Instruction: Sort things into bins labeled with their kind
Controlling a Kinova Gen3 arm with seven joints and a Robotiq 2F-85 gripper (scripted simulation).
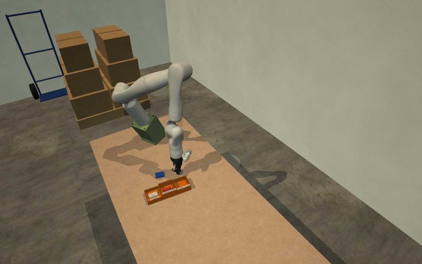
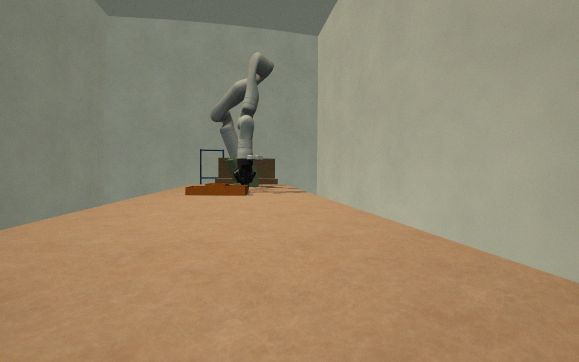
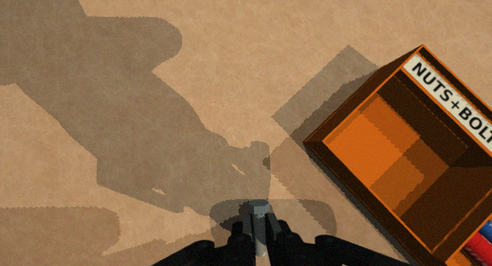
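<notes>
Right now my hand is 1 cm short of the grey bolt and 1 cm above it. Round my hand: joined orange bins (10 cm ahead, 11 cm to the right); then red battery (9 cm ahead, 11 cm to the right, 1 cm below); then blue block (4 cm behind, 11 cm to the right, 2 cm below).
</notes>
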